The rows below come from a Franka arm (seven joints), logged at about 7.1 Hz.
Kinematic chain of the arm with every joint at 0, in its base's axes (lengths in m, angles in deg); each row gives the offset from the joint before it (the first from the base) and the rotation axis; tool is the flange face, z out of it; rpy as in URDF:
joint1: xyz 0 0 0.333 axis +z
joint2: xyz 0 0 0 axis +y
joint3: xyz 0 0 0.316 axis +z
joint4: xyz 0.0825 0 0 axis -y
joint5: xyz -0.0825 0 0.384 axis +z
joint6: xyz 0 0 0 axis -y
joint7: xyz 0.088 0 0 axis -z
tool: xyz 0 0 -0.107 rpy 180 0 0
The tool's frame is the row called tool.
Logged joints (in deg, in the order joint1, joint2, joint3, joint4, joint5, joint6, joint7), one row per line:
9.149, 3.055, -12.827, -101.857, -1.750, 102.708, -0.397
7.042, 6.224, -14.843, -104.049, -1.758, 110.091, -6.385
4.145, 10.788, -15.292, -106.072, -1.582, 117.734, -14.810
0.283, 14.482, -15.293, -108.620, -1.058, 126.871, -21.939
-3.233, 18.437, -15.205, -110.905, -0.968, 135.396, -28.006
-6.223, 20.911, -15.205, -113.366, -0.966, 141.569, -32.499
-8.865, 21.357, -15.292, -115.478, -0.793, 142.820, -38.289
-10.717, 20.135, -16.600, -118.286, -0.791, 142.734, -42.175
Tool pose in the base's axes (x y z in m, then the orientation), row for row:
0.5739, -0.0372, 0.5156, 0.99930, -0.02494, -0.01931, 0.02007
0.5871, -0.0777, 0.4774, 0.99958, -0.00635, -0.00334, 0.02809
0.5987, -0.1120, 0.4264, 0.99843, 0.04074, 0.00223, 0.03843
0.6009, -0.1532, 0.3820, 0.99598, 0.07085, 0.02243, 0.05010
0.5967, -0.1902, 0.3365, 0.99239, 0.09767, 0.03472, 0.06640
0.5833, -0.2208, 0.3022, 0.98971, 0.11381, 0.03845, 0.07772
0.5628, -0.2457, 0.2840, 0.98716, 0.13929, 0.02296, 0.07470
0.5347, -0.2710, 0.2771, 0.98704, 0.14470, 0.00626, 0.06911
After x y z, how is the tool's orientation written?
As a quaternion, x y z w.
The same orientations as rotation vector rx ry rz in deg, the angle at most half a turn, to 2 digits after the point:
177.61, -4.43, -3.43
176.78, -1.12, -0.59
175.45, 7.16, 0.39
173.77, 12.36, 3.91
171.45, 16.87, 6.00
169.84, 19.53, 6.60
169.71, 23.95, 3.95
170.25, 24.96, 1.08

